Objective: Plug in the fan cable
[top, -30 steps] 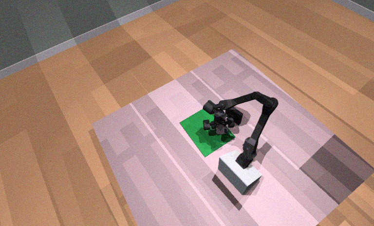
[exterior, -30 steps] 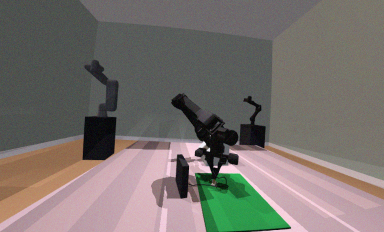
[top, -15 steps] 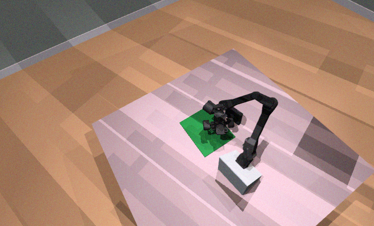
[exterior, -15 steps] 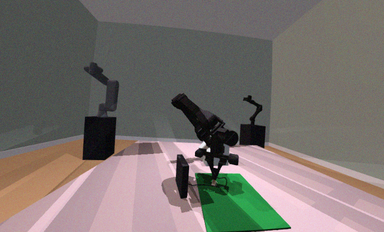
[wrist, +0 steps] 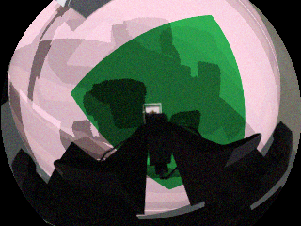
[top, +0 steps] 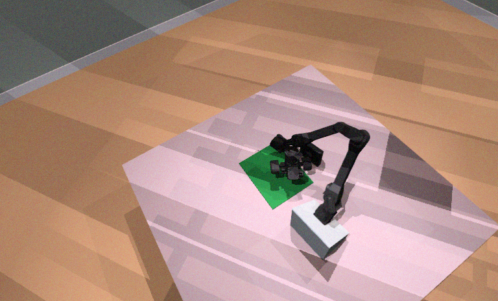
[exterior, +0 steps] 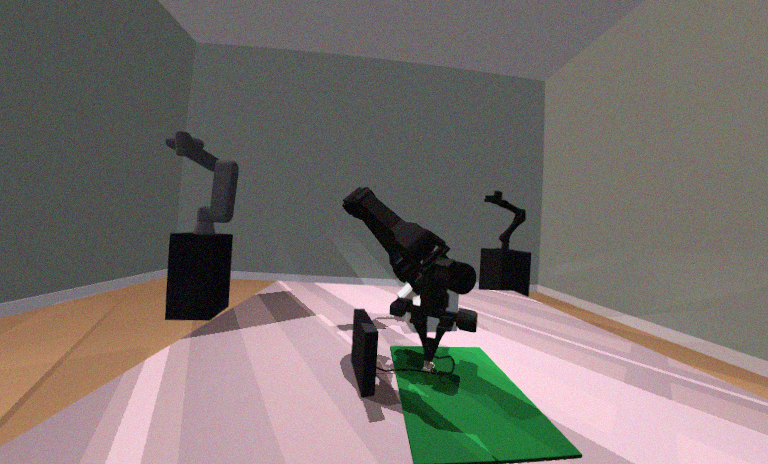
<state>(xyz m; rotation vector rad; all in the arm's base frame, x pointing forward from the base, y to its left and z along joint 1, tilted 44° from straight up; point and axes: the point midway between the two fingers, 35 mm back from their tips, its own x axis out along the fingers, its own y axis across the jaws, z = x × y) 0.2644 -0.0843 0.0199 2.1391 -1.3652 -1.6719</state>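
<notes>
My gripper tip is 40 mm above the four-pin header and 10 mm short of it. From my gripper tip the other things lie so: green board 70 mm ahead, 50 mm below, 40 mm to the left; then black plug 10 mm ahead, 10 mm above; then black fan 140 mm to the right, 20 mm above, 10 mm ahead.
</notes>
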